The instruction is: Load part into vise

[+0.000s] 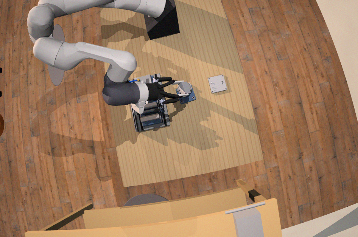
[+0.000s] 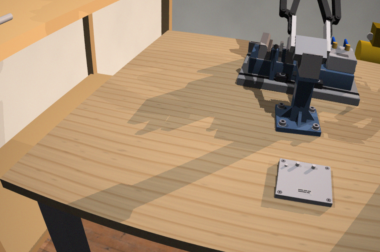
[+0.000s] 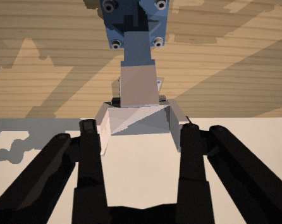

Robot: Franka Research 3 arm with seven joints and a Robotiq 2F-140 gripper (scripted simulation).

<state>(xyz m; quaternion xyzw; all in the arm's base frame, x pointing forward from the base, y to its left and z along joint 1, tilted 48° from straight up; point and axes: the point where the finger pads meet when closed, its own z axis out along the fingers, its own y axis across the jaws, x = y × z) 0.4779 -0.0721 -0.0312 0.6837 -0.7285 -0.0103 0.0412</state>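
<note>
The v-block post lies 120 mm below my hand and 20 mm to the left of it. The rest, counted from my hand: work stop: 150 mm to the right, 80 mm below, 50 mm ahead; then work stop post: 120 mm to the right, 120 mm below, 50 mm ahead; then part: 20 mm to the left, 20 mm below.
</note>
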